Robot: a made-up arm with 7 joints. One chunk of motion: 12 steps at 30 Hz.
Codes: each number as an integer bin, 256 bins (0 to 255) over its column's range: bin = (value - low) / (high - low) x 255, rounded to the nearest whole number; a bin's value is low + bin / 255 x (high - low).
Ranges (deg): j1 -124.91..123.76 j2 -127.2..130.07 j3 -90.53..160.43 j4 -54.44..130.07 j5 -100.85..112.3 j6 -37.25..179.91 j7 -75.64..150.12
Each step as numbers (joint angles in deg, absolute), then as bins.
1 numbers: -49.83 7.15 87.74 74.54 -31.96 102.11 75.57
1 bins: 77 133 181 178 82 164 171
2 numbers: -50.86 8.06 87.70 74.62 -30.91 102.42 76.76
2 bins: 76 134 181 178 84 164 172
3 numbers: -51.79 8.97 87.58 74.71 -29.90 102.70 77.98
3 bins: 75 135 181 178 85 164 174
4 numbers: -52.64 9.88 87.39 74.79 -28.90 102.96 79.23
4 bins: 74 136 181 179 86 165 175
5 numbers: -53.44 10.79 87.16 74.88 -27.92 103.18 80.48
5 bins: 73 137 181 179 87 165 176
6 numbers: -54.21 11.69 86.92 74.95 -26.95 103.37 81.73
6 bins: 72 138 180 179 88 165 178
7 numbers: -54.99 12.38 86.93 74.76 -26.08 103.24 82.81
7 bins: 72 138 180 179 89 165 179
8 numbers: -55.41 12.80 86.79 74.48 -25.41 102.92 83.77
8 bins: 71 139 180 178 90 165 180
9 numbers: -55.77 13.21 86.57 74.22 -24.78 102.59 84.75
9 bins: 71 139 180 178 91 164 181
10 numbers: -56.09 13.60 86.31 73.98 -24.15 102.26 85.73
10 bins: 71 140 180 177 92 164 182
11 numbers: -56.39 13.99 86.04 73.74 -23.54 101.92 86.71
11 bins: 70 140 179 177 92 163 183
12 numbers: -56.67 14.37 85.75 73.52 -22.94 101.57 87.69
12 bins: 70 140 179 177 93 163 184
